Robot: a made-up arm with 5 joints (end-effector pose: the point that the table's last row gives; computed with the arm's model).
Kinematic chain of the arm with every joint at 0, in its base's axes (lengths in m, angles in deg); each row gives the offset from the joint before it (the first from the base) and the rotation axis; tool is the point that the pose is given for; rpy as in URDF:
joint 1: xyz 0.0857 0 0.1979 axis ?
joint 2: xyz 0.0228 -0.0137 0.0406 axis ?
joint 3: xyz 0.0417 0 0.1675 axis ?
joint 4: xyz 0.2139 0 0.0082 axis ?
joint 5: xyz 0.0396 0.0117 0 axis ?
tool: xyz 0 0 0 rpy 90 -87.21 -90
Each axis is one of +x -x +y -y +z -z.
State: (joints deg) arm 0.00 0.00 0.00 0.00 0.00
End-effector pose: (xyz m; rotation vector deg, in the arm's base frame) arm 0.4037 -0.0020 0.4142 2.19 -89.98 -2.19
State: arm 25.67 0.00 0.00 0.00 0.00
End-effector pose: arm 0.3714 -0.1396 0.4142 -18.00 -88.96 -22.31
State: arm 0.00 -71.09 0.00 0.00 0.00
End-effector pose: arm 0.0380 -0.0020 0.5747 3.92 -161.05 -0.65
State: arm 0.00 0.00 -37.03 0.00 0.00
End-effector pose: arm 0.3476 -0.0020 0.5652 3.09 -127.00 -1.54
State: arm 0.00 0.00 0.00 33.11 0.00
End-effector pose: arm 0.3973 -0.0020 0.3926 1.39 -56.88 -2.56
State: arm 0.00 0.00 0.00 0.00 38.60
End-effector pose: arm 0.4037 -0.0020 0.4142 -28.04 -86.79 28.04
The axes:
joint 1: -z
joint 2: +y
joint 3: +y
joint 4: +y
joint 5: -x

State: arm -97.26 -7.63 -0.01 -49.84 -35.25
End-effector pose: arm 0.0530 0.2721 0.4800 138.98 -57.14 21.66
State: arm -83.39 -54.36 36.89 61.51 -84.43
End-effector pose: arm 0.1039 0.1398 0.4145 45.81 -3.76 -3.62
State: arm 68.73 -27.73 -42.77 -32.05 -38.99
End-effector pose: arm 0.0972 -0.0351 0.6492 40.12 167.42 -15.55
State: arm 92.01 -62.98 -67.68 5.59 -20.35
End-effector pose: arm 0.0934 0.2757 0.5411 88.19 128.63 -41.59
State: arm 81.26 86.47 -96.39 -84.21 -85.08
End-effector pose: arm 0.1443 -0.3947 0.2916 -10.35 179.19 -6.44
